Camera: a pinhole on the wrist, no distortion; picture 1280 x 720 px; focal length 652.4 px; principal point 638.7 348.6 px. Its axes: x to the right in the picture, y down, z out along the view. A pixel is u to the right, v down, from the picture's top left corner.
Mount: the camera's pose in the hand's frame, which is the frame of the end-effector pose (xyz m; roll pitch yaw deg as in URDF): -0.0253 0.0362 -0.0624 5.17 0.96 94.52
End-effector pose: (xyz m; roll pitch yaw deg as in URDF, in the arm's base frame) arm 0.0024 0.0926 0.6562 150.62 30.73 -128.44
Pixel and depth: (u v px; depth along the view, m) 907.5 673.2 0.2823
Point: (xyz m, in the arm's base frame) -0.0668 0.3940 0.6229
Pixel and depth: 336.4 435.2 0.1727
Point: 0.0390 0.1700 0.5677
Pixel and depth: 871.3 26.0 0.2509
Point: -0.1949 0.1794 0.5269
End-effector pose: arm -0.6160 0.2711 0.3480 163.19 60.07 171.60
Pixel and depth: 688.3 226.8 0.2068
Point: -0.5167 0.3551 0.2638
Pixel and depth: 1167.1 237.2 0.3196
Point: -0.4544 0.6154 0.2425
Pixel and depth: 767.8 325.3 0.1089
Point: -0.5768 0.3372 0.3468
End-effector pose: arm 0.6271 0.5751 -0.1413 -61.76 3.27 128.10
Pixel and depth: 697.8 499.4 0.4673
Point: 0.3652 0.2587 -0.0127
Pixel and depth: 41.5 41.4 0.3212
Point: 0.4229 0.6626 0.1751
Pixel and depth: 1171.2 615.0 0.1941
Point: 0.5264 0.3625 -0.2411
